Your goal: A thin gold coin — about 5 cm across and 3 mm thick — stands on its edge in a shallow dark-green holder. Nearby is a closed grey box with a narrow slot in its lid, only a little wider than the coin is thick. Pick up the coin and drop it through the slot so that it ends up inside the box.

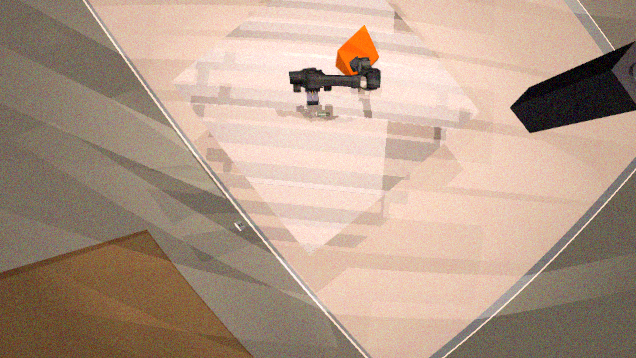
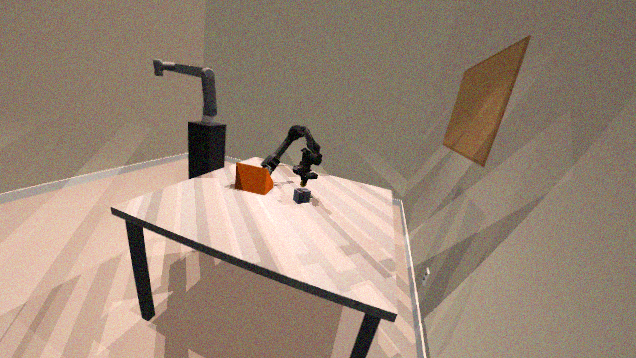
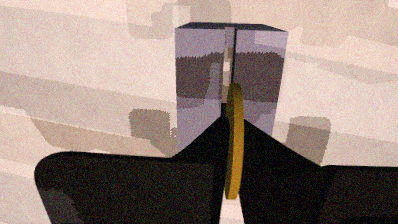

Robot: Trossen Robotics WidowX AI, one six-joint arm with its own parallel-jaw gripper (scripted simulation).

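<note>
In image 3, my gripper [image 3: 229,126] carries a gold coin [image 3: 234,108].
</note>
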